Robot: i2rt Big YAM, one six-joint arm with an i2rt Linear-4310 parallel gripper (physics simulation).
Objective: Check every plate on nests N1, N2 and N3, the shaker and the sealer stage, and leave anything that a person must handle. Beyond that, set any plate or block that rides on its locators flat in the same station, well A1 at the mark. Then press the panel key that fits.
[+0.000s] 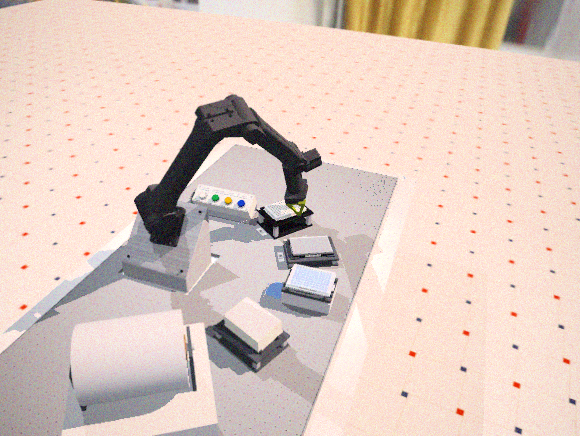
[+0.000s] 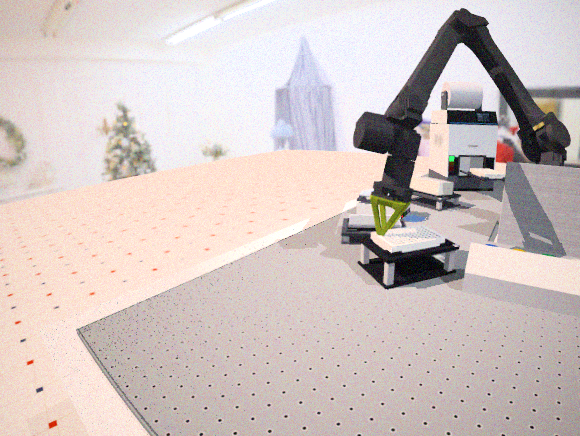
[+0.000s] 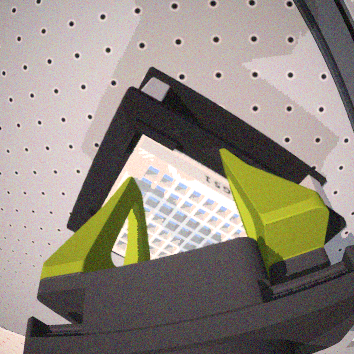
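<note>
A white well plate point(image 1: 280, 211) point(image 2: 415, 240) point(image 3: 185, 210) marked G51 lies on a raised black nest point(image 1: 276, 232) point(image 2: 425, 252) point(image 3: 107, 165). Whether it is fully flat is hard to tell. My gripper point(image 1: 299, 213) point(image 2: 383, 233) point(image 3: 178, 171) is half open and empty, its yellow-green fingertips low over this plate. A greyish plate point(image 1: 312, 245) sits on a low dark nest point(image 1: 325, 260). A light-blue plate point(image 1: 311, 280) sits on a pale block-like station point(image 1: 306, 301). A cream block point(image 1: 254, 322) point(image 2: 434, 187) sits on a dark stand point(image 1: 235, 345). Station labels are unreadable.
The key panel point(image 1: 225, 206) point(image 2: 525, 270) has white, green, yellow and blue keys and stands beside the raised nest. The sealer point(image 1: 202, 400) point(image 2: 472, 141) carries a large white roll point(image 1: 127, 357). A pale plate point(image 2: 487, 173) shows at its front. The arm's grey base point(image 1: 160, 270) stands beyond the panel.
</note>
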